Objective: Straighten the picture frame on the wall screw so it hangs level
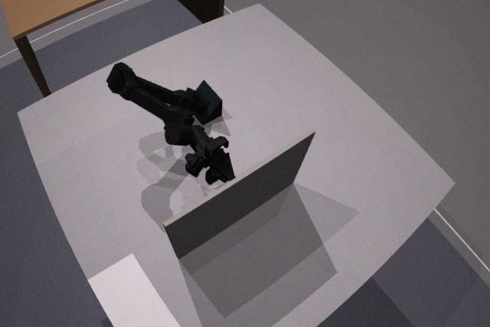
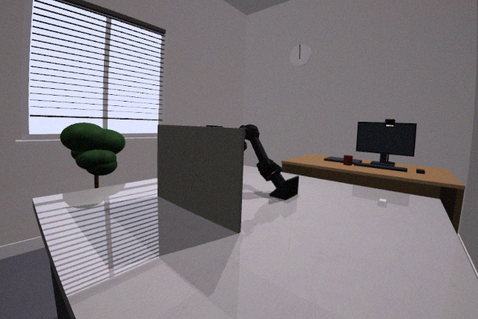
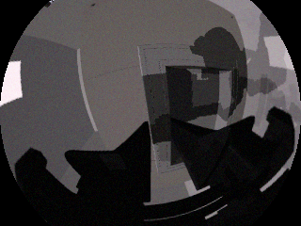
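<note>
The picture frame is 10 mm ahead of my gripper tip and 50 mm below it. The rest, counted from my gripper tip: beige wall panel (20 mm ahead, 10 mm to the left, 70 mm below).
</note>
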